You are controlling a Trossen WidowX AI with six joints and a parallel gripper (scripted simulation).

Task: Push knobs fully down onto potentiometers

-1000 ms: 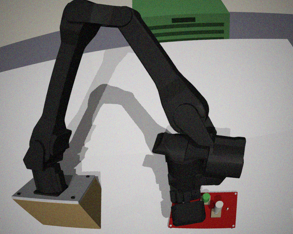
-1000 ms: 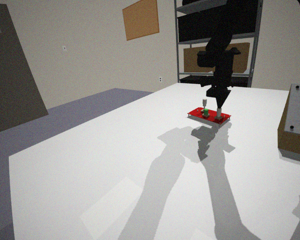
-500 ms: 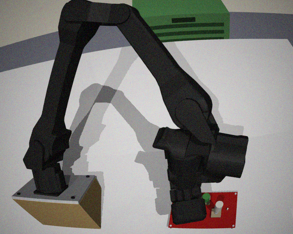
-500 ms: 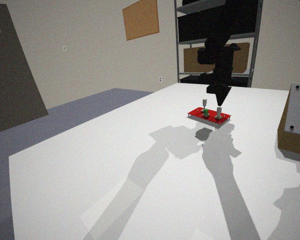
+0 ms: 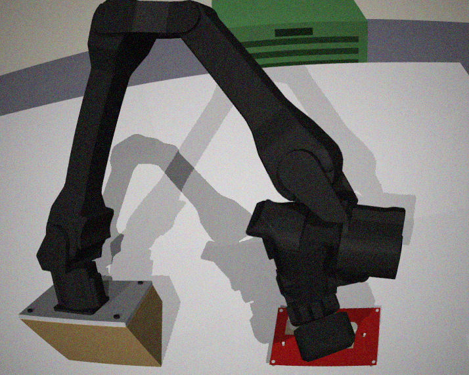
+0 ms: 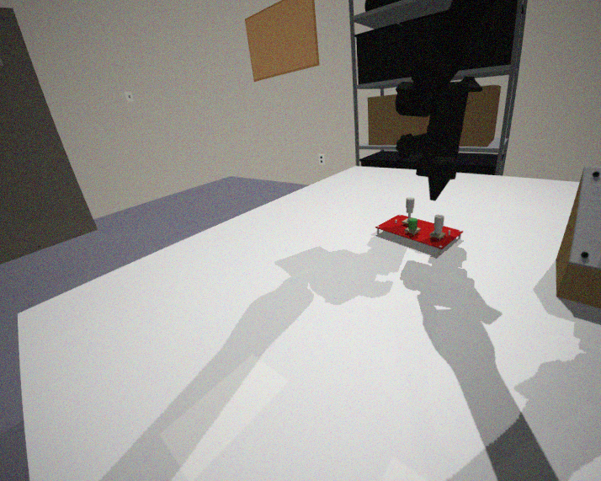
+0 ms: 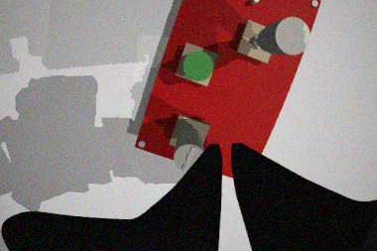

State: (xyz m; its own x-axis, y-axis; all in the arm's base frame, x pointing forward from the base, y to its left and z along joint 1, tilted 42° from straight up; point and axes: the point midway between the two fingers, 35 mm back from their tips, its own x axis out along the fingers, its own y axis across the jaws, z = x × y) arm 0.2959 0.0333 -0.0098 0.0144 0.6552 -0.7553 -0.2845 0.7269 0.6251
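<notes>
My gripper tip is now 60 mm short of the white knob, 20 mm to the left of it and 30 mm above it.
</notes>
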